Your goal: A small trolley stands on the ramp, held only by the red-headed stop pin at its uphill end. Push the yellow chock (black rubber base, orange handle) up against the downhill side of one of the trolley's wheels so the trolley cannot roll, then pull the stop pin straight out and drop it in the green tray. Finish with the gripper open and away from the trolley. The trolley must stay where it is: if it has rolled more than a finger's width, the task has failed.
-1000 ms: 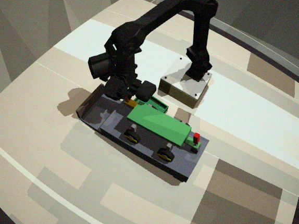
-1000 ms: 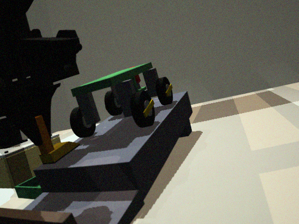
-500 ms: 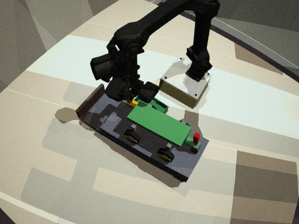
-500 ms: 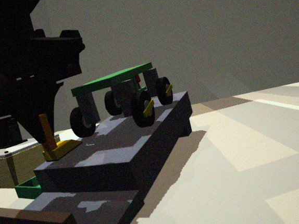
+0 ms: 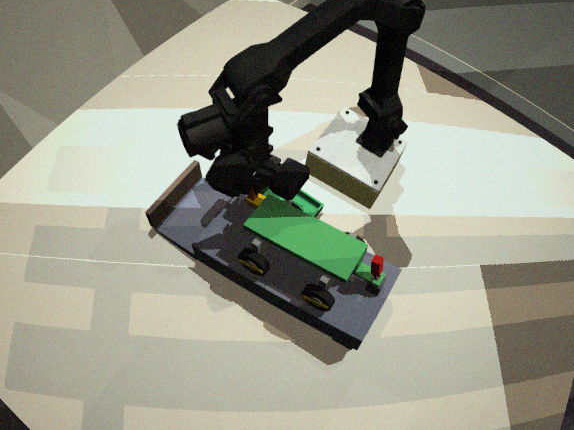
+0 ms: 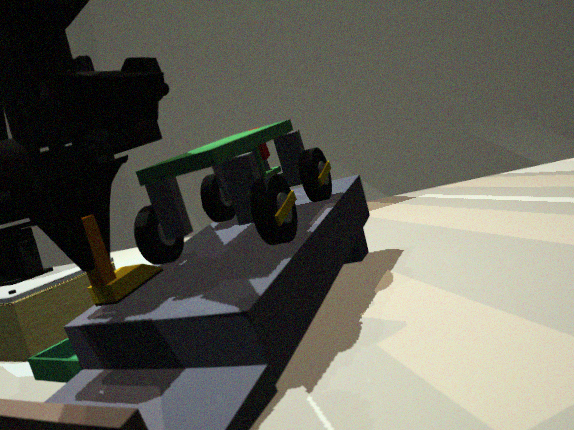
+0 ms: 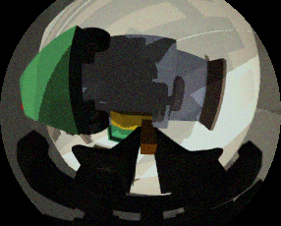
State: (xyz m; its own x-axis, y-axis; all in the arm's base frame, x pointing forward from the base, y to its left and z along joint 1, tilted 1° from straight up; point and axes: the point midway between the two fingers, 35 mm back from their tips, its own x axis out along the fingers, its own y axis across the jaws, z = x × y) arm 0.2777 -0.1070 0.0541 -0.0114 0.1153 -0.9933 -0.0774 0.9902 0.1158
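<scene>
Right now my gripper tip is 260 mm to the right of the red-headed stop pin, 40 mm below it and 20 mm short of it. The rest, counted from my gripper tip: yellow chock: 20 mm to the left, 10 mm below; green tray: 100 mm below, 70 mm behind, 40 mm to the left; ramp: 140 mm to the left, 50 mm ahead, 40 mm below.
</scene>
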